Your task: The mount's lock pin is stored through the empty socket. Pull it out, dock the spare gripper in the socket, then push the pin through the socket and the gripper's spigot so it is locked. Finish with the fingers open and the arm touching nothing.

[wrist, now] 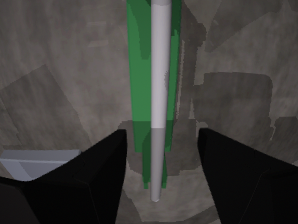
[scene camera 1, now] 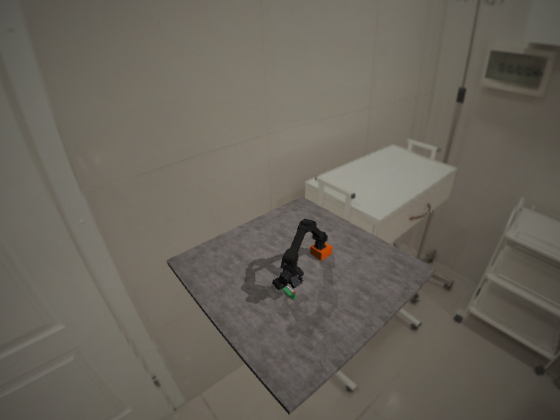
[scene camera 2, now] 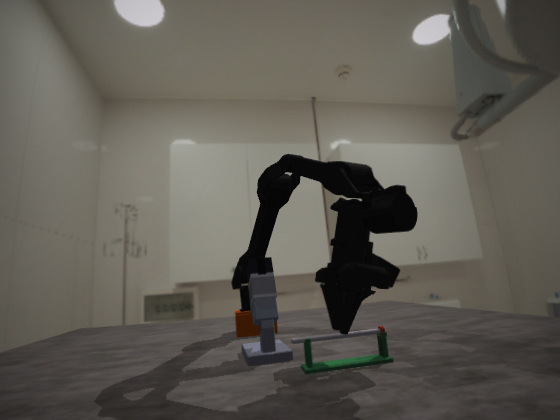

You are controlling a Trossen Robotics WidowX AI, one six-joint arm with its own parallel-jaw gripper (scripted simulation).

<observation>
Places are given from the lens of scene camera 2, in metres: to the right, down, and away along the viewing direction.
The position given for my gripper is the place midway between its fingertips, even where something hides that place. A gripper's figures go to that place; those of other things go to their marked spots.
my gripper (scene camera 2: 339, 332): 0.09, 0.19, 0.47
mount (scene camera 2: 264, 311): -0.03, 0.18, 0.54
</observation>
